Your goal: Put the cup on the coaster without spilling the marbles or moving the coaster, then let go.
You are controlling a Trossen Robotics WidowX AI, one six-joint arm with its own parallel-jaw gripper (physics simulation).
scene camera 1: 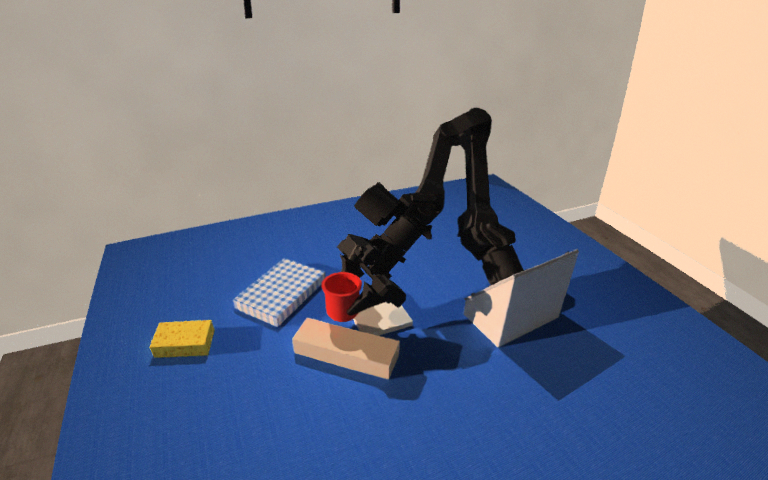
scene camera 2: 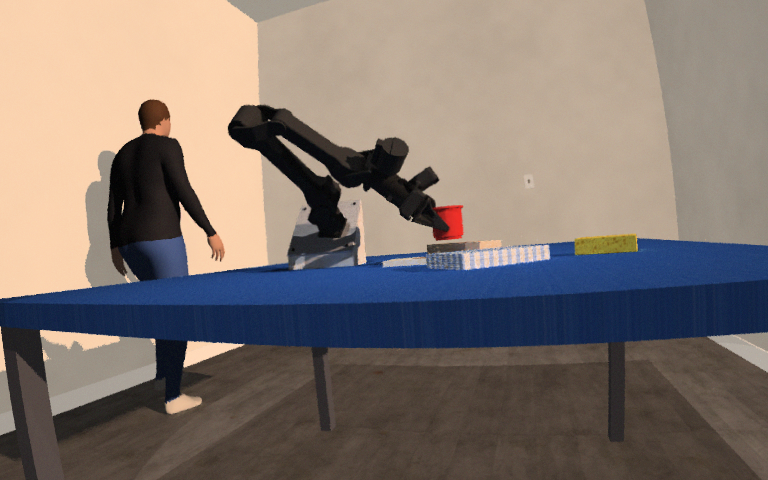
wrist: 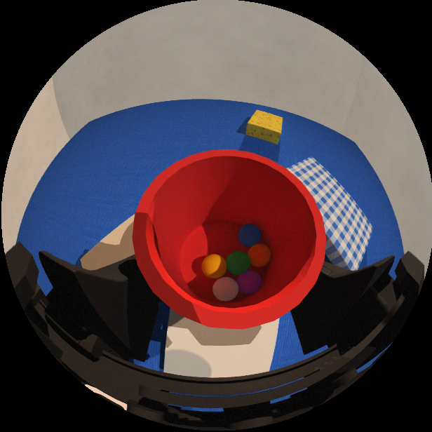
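Observation:
The red cup is held upright or nearly so above the table. In the wrist view several marbles lie in its bottom. My gripper is shut on the cup, with one finger on each side. The pale flat coaster lies on the table, to the right of the cup in scene camera 1 and on the arm's side of it in the wrist view. Part of the coaster is hidden by the finger and the cup.
A tan block lies close beside the coaster. A blue-and-white checked block lies on the cup's other side. A yellow sponge lies farther out. A person stands behind the table.

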